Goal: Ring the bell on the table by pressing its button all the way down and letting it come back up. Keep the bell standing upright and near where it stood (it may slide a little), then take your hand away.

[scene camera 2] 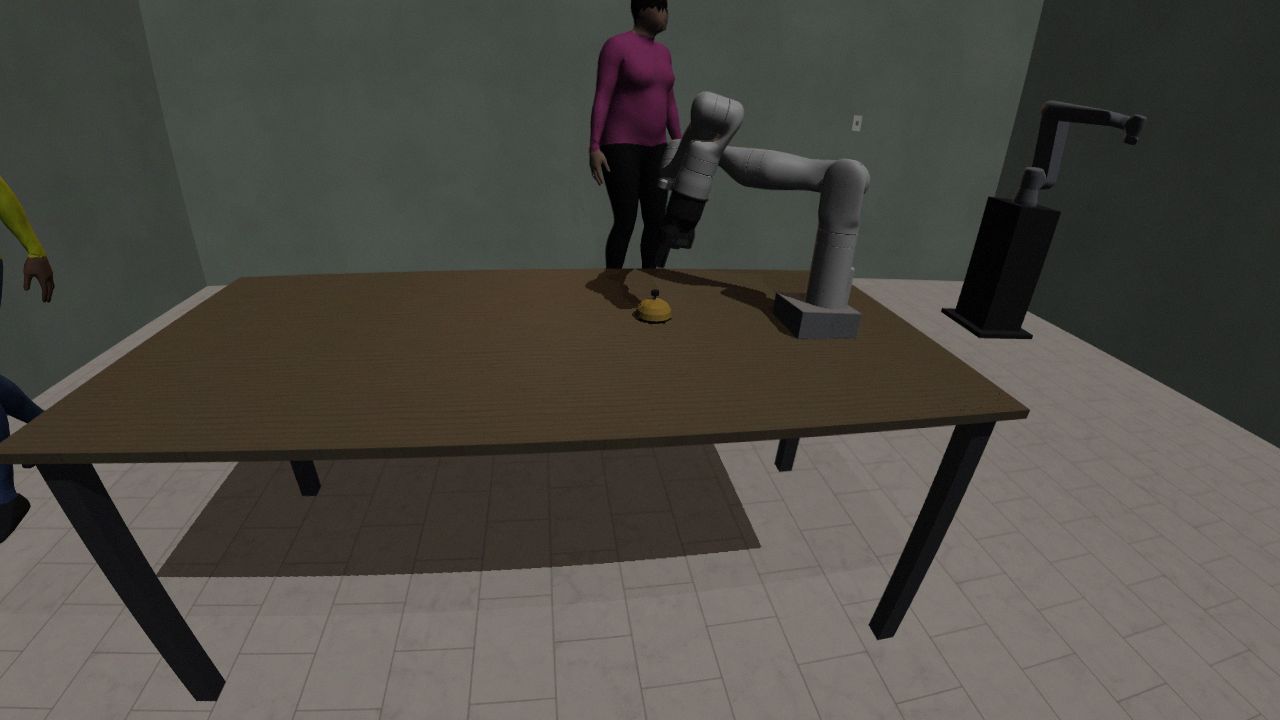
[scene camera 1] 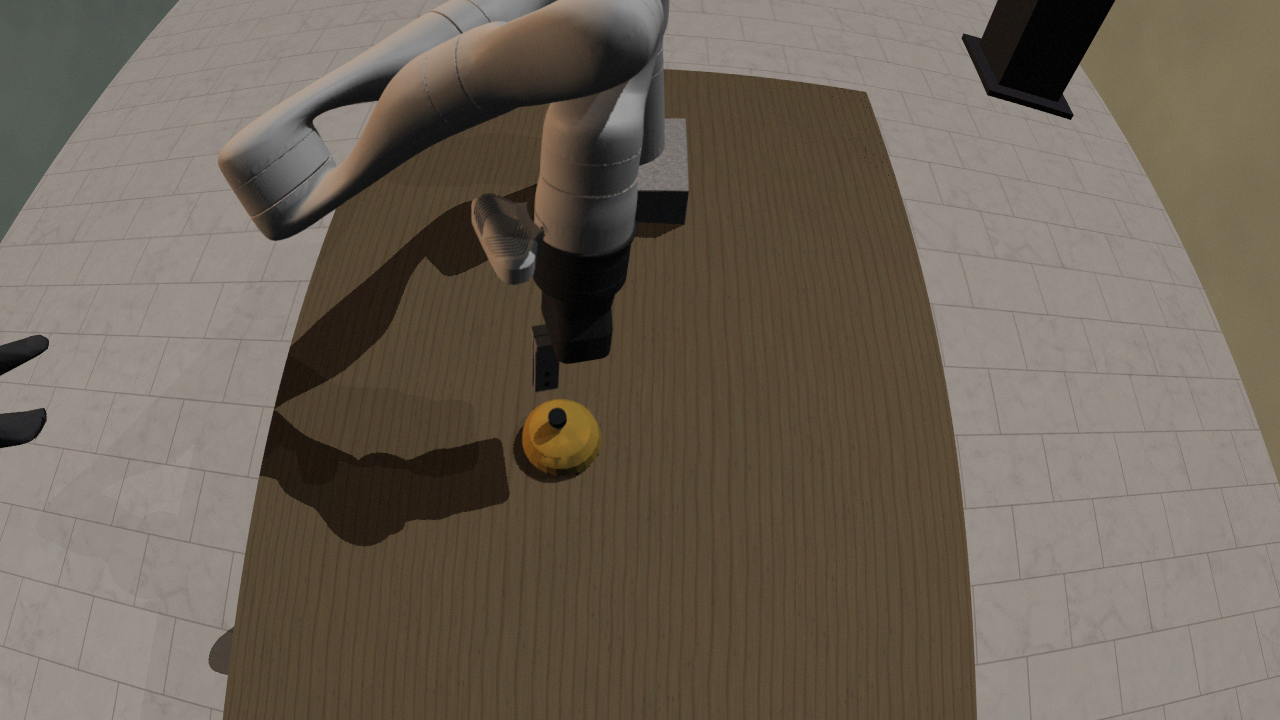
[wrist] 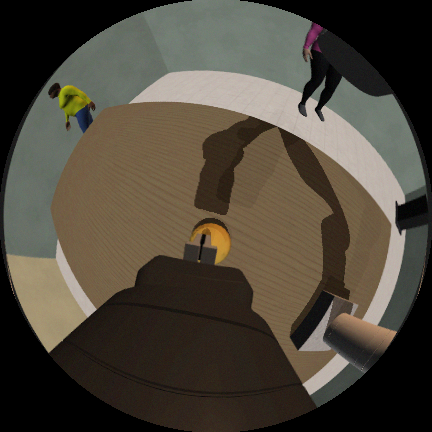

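Seen in the pictures: gripper, fingertip midpoint: (scene camera 2: 658,265) (scene camera 1: 544,383) (wrist: 202,242); arm's base, link origin: (scene camera 2: 823,302) (wrist: 335,328).
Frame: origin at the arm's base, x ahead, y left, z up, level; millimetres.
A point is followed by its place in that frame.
The yellow dome bell (scene camera 1: 572,443) {y -12, x 418, z -19 mm} (scene camera 2: 654,311) {y 7, x 405, z -29 mm} (wrist: 223,242) {y -47, x 378, z -23 mm} stands upright on the wooden table (scene camera 1: 760,501) {y 188, x 448, z -58 mm} (scene camera 2: 402,367) {y 226, x 905, z -59 mm} (wrist: 125,165) {y -66, x 755, z -59 mm}. Its black button (scene camera 1: 556,417) {y -29, x 403, z 8 mm} (scene camera 2: 654,293) {y -20, x 404, z 4 mm} sticks up from the top of the dome. My gripper (scene camera 1: 546,385) {y -37, x 396, z 64 mm} (scene camera 2: 660,264) {y -37, x 396, z 64 mm} (wrist: 202,242) {y -37, x 396, z 64 mm} is shut and empty. Its fingertips are above the bell, with a visible gap to the button in the second scene view. In the wrist view the fingers overlap part of the dome and hide some of it.
The arm's grey base block (scene camera 1: 664,165) {y 48, x 41, z 4 mm} (scene camera 2: 825,323) {y 77, x 24, z -21 mm} (wrist: 314,332) {y 25, x 82, z 4 mm} stands on the table. A person in a magenta top (scene camera 2: 637,89) stands behind the table. A black pedestal (scene camera 2: 1006,264) with another arm stands off to the right. A person in yellow (wrist: 73,101) shows in the wrist view.
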